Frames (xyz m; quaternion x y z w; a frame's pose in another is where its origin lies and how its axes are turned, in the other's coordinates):
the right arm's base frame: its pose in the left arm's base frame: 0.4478 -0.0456 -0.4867 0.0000 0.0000 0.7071 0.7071
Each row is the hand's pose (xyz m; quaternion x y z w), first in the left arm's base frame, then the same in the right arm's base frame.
Working: the left arm's base frame: its pose in the right arm's base frame: 0.0456 0.4478 0.4867 0.0000 0.0000 -0.7071 0.7071

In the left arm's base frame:
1: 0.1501 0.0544 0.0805 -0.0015 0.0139 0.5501 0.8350
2: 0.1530 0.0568 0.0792 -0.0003 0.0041 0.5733 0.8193
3: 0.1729 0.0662 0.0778 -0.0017 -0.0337 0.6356 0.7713
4: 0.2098 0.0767 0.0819 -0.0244 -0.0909 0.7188 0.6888
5: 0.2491 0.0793 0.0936 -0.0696 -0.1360 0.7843 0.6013
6: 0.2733 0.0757 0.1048 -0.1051 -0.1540 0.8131 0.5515
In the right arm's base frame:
1: 0.1000 0.2977 0.5672 0.0088 0.0109 -0.2015 0.9794
2: 0.1024 0.2948 0.5659 0.0027 0.0031 -0.1740 0.9847
3: 0.1118 0.2749 0.5645 -0.0250 -0.0226 -0.0960 0.9948
4: 0.1223 0.2380 0.5686 -0.0815 -0.0470 0.0212 0.9953
5: 0.1249 0.1987 0.5803 -0.1454 -0.0470 0.1294 0.9798
6: 0.1213 0.1745 0.5915 -0.1832 -0.0346 0.1850 0.9649

